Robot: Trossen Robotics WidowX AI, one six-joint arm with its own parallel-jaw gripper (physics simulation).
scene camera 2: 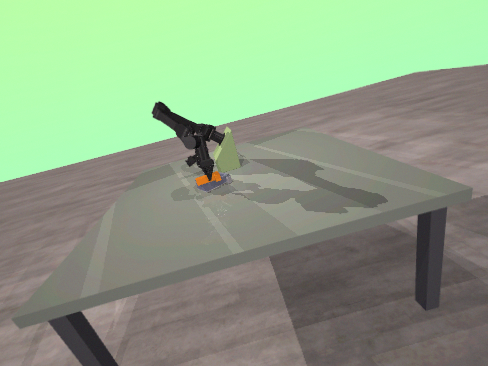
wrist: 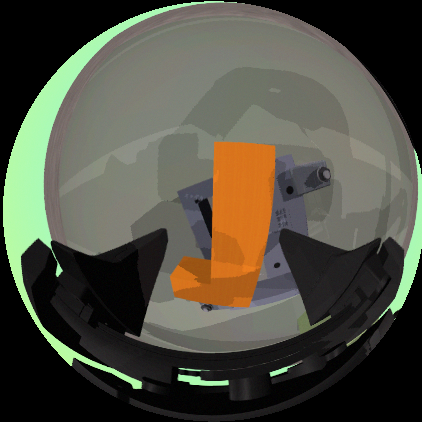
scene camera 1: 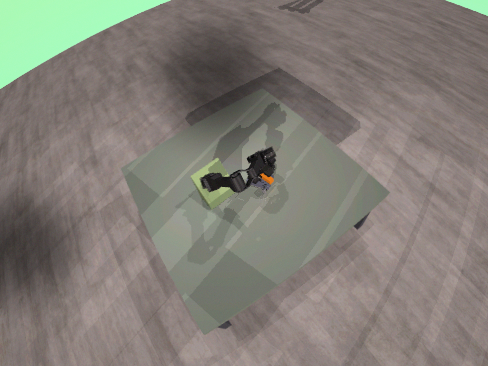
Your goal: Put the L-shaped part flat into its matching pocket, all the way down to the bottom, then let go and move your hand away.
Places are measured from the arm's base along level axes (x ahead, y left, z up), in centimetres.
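Pixels of known places: gripper, between the fingertips: (scene camera 2: 208, 179) (wrist: 225, 235) (scene camera 1: 265, 175); arm's base, origin of its link: (scene camera 2: 222, 139) (scene camera 1: 206, 181).
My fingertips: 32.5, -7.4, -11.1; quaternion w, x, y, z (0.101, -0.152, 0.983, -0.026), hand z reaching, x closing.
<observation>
Ahead of a thing's pixels: the offset from my fingertips to its middle, as dx, dy, dz. "spot": to the spot under its first point. Level surfaces: height alone.
The orange L-shaped part {+0.7, -0.1, +0.6} (scene camera 1: 267, 178) (scene camera 2: 202, 180) (wrist: 244, 200) lies across the blue-grey plate {-3.3, +1.1, -2.1} (scene camera 2: 214, 187) (wrist: 296, 215). In the wrist view its long arm runs up and down and its short arm points left at the lower end. Its edges are turned at an angle to the plate's edges, and it appears to rest on top of the plate. A dark slot {spot: +2.0, -0.2, -1.7} (wrist: 205, 215) shows left of the long arm; the rest of the pocket is hidden under the part. My gripper (scene camera 2: 210, 178) (wrist: 225, 235) is open, its fingers apart on both sides of the part with gaps.
A small block with a round pin {spot: -5.0, -6.8, +0.3} (wrist: 324, 174) stands at the plate's upper right in the wrist view. Another pin {spot: -1.4, +8.8, +0.1} (wrist: 206, 307) shows at the plate's lower edge. A yellow-green wedge-shaped block (scene camera 1: 212, 202) (scene camera 2: 229, 154) stands near the arm on the table {dz -4.5} (scene camera 1: 320, 200) (scene camera 2: 150, 240).
</observation>
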